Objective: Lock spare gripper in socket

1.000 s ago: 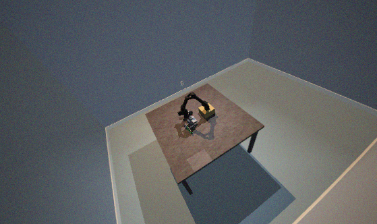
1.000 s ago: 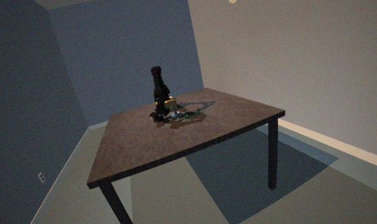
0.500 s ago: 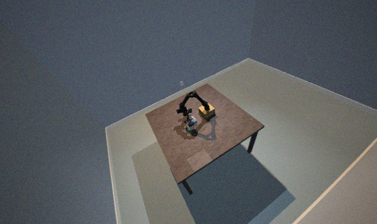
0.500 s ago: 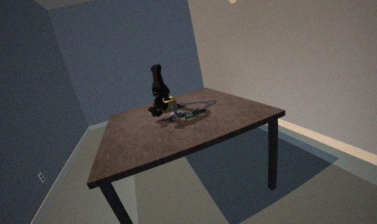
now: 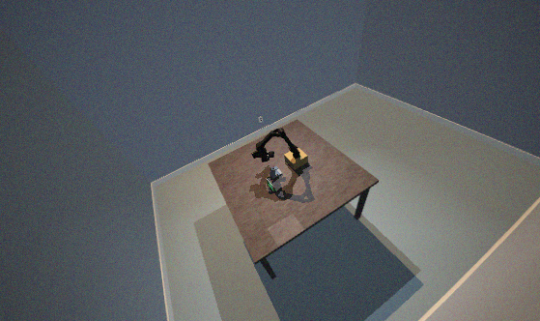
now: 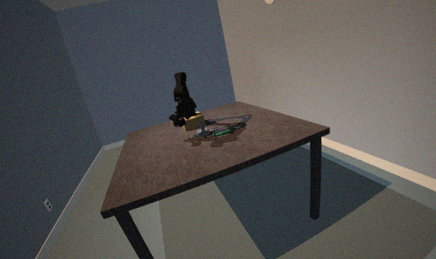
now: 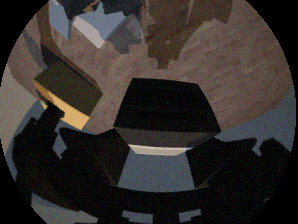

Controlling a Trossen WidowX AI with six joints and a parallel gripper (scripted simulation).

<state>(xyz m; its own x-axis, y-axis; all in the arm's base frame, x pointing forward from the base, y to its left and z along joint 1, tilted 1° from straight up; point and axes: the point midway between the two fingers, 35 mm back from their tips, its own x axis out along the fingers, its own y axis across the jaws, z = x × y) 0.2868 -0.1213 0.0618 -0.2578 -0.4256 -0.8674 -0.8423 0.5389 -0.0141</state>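
Right now the green strip is 300 mm to the left of my gripper tip, 100 mm below it and 100 mm ahead of it. The rest, counted from my gripper tip: grey post (170 mm to the left, 70 mm below); then spare gripper (20 mm above).
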